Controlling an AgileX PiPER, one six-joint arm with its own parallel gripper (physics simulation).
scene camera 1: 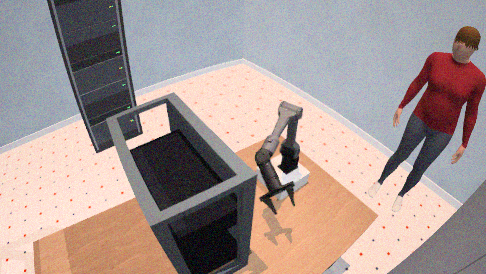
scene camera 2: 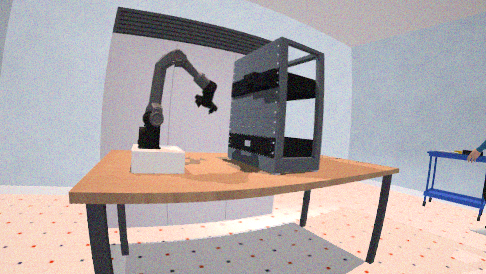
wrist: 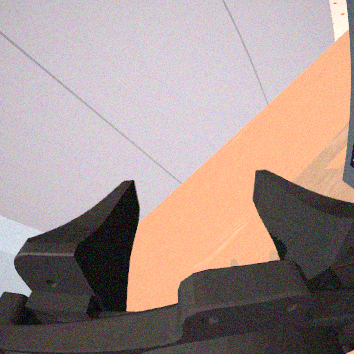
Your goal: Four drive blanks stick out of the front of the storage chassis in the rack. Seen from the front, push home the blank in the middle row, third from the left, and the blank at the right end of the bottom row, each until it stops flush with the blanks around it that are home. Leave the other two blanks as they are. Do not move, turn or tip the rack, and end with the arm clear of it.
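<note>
The rack stands upright on the table, its front toward the arm. In scene camera 2, a black chassis sits in its upper part, with dark shapes jutting from the front. Single drive blanks, their rows and their depths cannot be told apart there. In scene camera 1 the rack's front is hidden. In the wrist view a narrow strip of the rack shows at the right edge, without the blanks. My gripper is open and empty, above the table, in front of the rack and apart from it.
The arm's white base stands on the wooden table. A lower black unit with a white label is in the rack. A tall server cabinet, a person in red and a blue cart stand away from the table.
</note>
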